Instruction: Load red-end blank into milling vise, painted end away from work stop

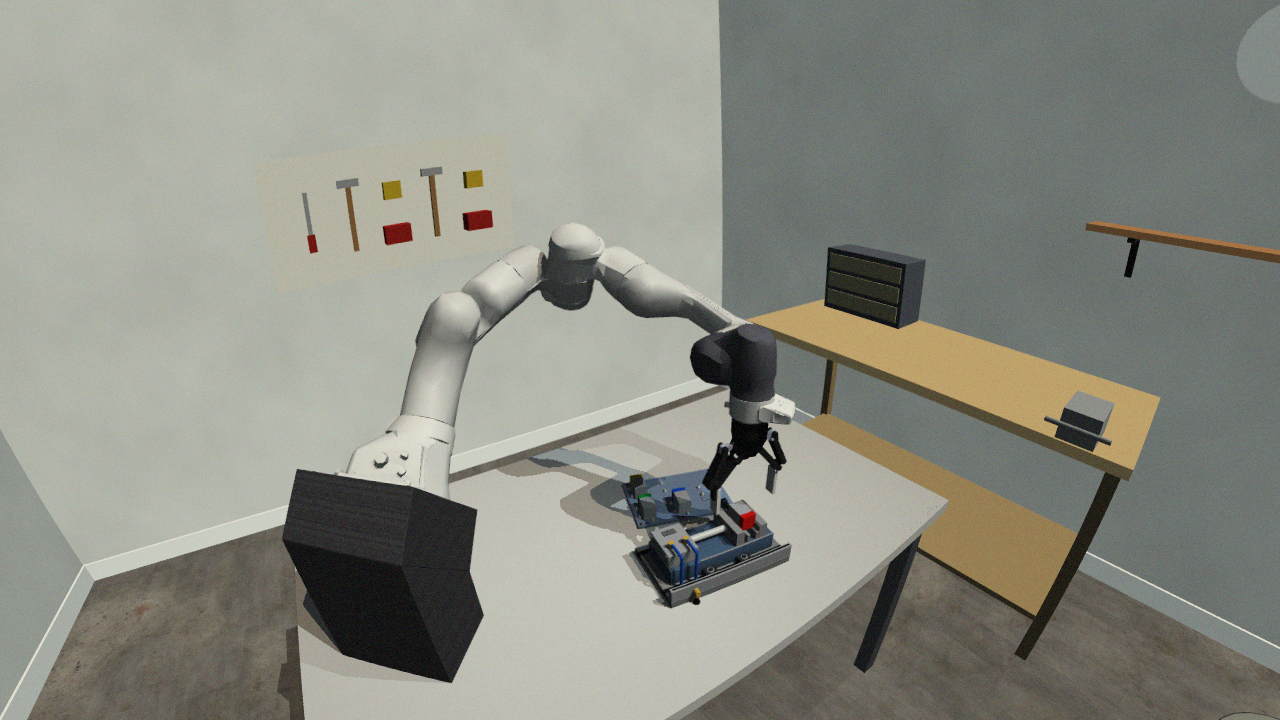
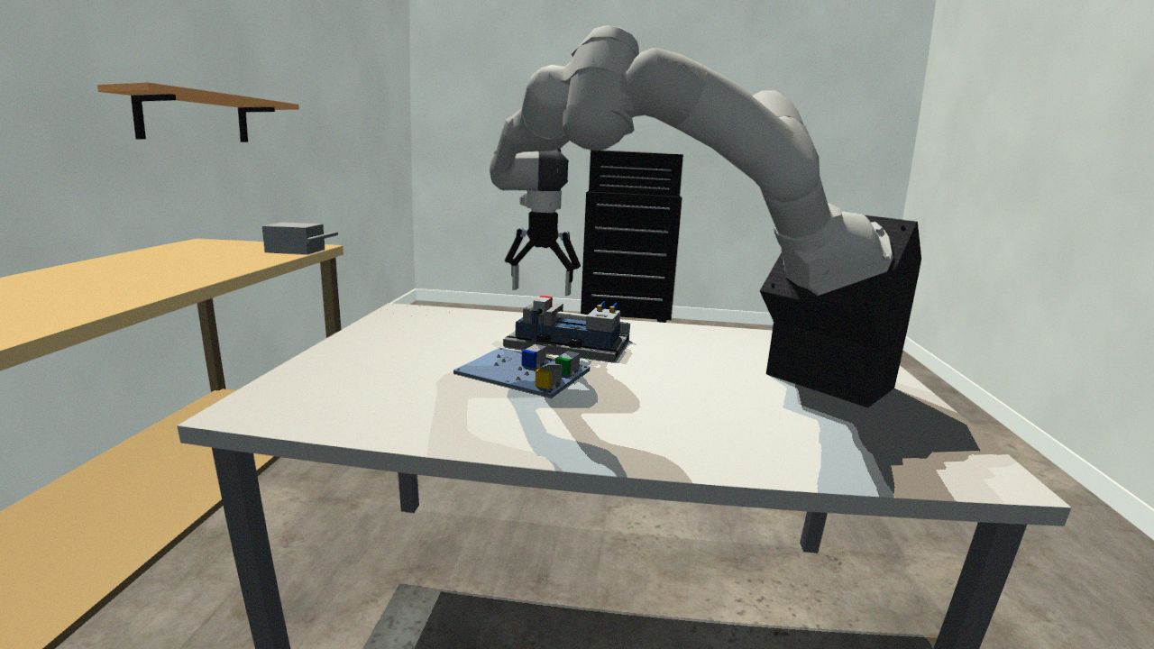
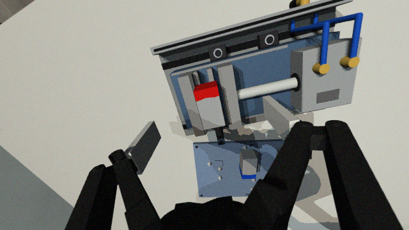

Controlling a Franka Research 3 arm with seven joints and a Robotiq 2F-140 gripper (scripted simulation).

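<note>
Right now the fixed jaw is 2 cm ahead of my hand and 7 cm below it. Round my hand: vise (8 cm behind, 2 cm to the right, 10 cm below); then moving jaw (3 cm behind, 1 cm to the right, 7 cm below); then white rod (9 cm behind, 2 cm to the right, 7 cm below).
</note>
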